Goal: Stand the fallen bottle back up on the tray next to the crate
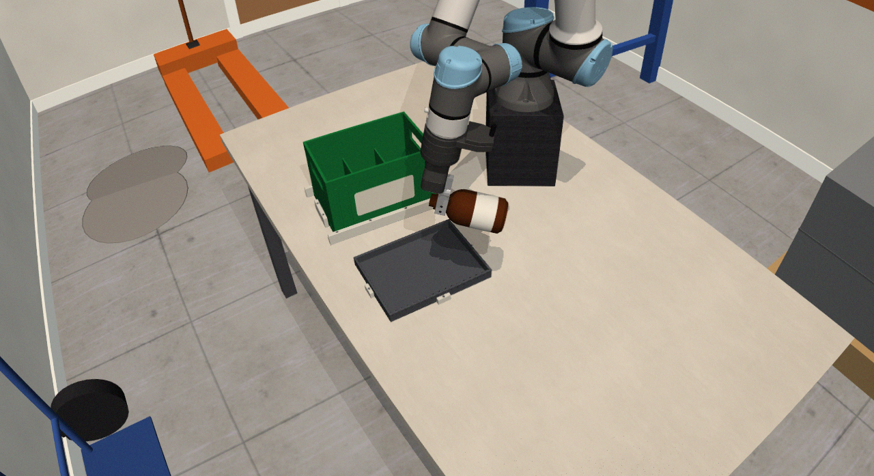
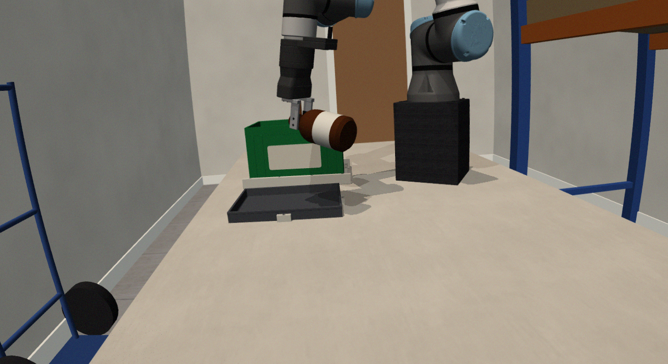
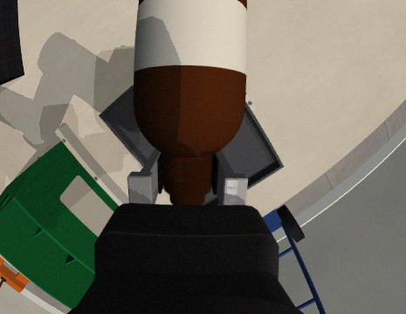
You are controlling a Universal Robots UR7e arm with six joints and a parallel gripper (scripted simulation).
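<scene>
Now: hand 3 cm past the brown bottle, 4 cm to the right of it and 1 cm above it. Round my hand: green crate (3 cm behind, 30 cm to the right, 12 cm below); then tray (4 cm ahead, 3 cm to the right, 19 cm below).
</scene>
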